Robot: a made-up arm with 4 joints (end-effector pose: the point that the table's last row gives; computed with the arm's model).
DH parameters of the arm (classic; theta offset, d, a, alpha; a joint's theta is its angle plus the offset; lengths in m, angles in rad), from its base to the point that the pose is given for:
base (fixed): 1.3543 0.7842 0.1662 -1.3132
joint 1: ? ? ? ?
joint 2: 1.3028 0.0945 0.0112 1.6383
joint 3: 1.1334 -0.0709 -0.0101 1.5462
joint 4: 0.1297 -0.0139 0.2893 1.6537
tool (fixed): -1.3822 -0.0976 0 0
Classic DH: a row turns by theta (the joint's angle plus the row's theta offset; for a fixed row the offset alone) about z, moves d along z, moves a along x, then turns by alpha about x.
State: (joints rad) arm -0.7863 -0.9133 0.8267 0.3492
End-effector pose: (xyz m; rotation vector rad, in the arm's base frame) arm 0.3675 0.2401 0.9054 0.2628 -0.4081 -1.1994
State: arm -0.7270 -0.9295 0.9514 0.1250
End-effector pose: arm 0.3525 0.2322 0.9672 0.4356 -0.5746 -1.2239
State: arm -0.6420 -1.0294 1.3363 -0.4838
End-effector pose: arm 0.2170 0.1701 1.1098 0.9234 -1.1584 -1.3345
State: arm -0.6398 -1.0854 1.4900 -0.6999
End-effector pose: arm 0.1342 0.1477 1.1331 1.0874 -1.4266 -1.3831
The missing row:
joint 1: 1.47 -0.0598 -0.0002 1.6854
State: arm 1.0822 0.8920 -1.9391 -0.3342
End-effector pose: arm 0.0013 0.2603 0.9735 0.7741 1.5516 1.6013
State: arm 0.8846 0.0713 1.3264 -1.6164
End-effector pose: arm 0.2292 0.5110 0.8766 0.4478 -0.8129 -0.2863
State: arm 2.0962 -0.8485 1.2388 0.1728
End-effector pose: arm 0.2258 0.1178 0.4817 -1.6764 -0.9966 0.4115
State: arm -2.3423 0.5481 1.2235 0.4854
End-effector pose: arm 0.2392 0.1086 1.0167 1.8040 0.9141 0.0639
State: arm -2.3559 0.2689 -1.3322 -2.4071
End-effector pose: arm 0.0947 -0.1801 0.5516 -1.2509 0.5766 -1.7205
